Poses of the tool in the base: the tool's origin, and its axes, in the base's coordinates. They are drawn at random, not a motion.
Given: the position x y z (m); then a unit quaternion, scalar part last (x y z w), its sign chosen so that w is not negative.
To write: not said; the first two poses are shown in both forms.
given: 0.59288 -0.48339 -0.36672 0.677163 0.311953 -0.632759 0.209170
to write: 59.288 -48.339 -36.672 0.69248 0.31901 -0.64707 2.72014
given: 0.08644 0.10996 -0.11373 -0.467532 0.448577 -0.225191 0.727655
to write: 8.644 10.996 -11.373 -0.68159 0.65396 -0.32829 1.51180
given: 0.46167 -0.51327 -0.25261 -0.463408 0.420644 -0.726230 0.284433
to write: 46.167 -51.327 -25.261 -0.48337 0.43877 -0.75752 2.56476
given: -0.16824 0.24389 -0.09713 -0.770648 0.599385 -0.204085 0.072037
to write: -16.824 24.389 -9.713 -0.77266 0.60095 -0.20462 2.99739
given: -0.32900 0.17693 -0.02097 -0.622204 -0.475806 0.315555 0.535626
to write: -32.900 17.693 -2.097 -0.73681 -0.56345 0.37368 2.01109
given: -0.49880 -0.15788 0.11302 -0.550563 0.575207 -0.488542 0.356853
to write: -49.880 -15.788 11.302 -0.58937 0.61575 -0.52297 2.41180
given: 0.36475 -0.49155 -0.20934 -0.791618 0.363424 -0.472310 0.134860
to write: 36.475 -49.155 -20.934 -0.79892 0.36677 -0.47666 2.87105
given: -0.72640 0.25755 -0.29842 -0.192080 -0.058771 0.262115 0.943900
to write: -72.640 25.755 -29.842 -0.58165 -0.17797 0.79373 0.67310
